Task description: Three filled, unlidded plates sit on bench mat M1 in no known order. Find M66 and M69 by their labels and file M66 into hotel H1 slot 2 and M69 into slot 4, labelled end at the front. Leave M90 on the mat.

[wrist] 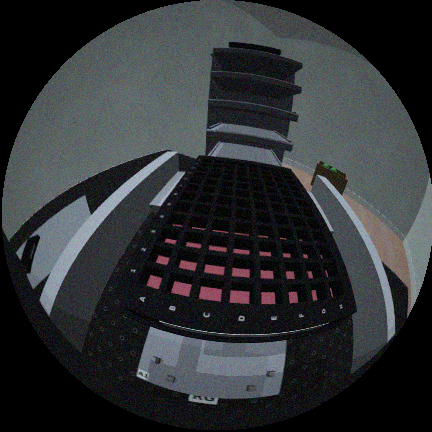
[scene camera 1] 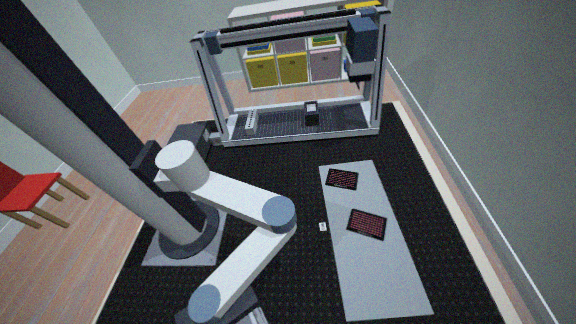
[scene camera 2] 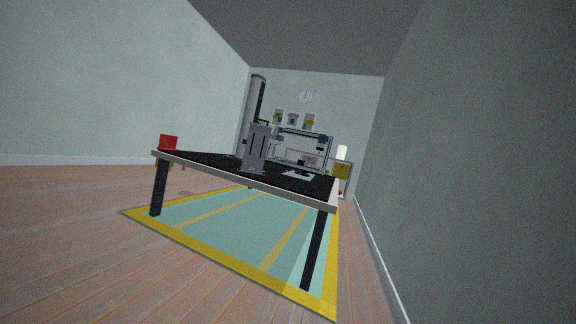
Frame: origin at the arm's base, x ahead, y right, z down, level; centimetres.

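Seen in the pictures: gripper, between the fingertips: (wrist: 248, 171); arm's base, origin of its link: (scene camera 1: 191, 228) (scene camera 2: 241, 159).
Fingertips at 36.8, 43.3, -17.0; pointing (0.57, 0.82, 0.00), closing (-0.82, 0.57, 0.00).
Pixels of each thing's top centre, then the offset from my fingertips to it, as dx, dy, dz.
- black plate with pink-filled wells, centre of its top: (wrist: 251, 197) -2.1, -2.9, +0.0
- hotel, centre of its top: (wrist: 252, 39) (scene camera 2: 262, 120) +9.0, +12.7, -20.2
- RG tag, centre of its top: (wrist: 203, 396) -10.3, -14.8, +15.7
- small tag, centre of its top: (scene camera 1: 322, 226) +17.1, -41.7, +15.7
My gripper (wrist: 248, 171) is shut on a black plate with pink-filled wells (wrist: 211, 293), held level between its two long fingers. The held plate's label is not visible. In scene camera 1 the fingers are mostly below the frame. The hotel (wrist: 257, 56) (scene camera 2: 259, 131), a dark tower of shelves in the wrist view, stands beyond the plate's far end; its shelves look empty. Two other filled plates lie on the pale bench mat M1 (scene camera 1: 382, 285) (wrist: 70, 220): one plate (scene camera 1: 342, 179) near its far end, another plate (scene camera 1: 367, 224) nearer its middle. Their labels are unreadable.
A pale stand (wrist: 240, 370) with an RG tag (wrist: 203, 398) lies below the held plate's near edge. A gantry machine (scene camera 1: 300, 139) stands at the table's back. The arm's column (scene camera 1: 150, 205) is at the left. A small tag (scene camera 1: 322, 226) lies beside the mat.
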